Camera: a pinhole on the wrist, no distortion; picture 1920 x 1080 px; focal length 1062.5 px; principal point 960.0 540.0 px. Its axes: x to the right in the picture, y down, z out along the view. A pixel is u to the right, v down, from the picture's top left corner.
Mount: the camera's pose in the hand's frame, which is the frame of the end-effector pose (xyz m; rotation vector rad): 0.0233 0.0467 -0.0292 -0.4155 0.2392 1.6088
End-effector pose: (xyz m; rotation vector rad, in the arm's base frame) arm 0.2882 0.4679 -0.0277 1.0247 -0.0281 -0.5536
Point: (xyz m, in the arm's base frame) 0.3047 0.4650 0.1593
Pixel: 1299.5 726.4
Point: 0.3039 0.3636 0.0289
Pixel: 92.9 209.0
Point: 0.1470 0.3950 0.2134
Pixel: 804.8 1068.2
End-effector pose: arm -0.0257 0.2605 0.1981 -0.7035 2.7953 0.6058
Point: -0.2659 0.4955 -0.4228
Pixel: outside the picture
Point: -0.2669 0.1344 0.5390
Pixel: behind the camera
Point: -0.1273 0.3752 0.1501
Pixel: 1164.0 143.0
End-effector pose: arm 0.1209 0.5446 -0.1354 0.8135 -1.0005 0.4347
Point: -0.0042 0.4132 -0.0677
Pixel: 375.7 549.9
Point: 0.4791 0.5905 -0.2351
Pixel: behind the camera
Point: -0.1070 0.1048 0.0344
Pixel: 203.0 373.9
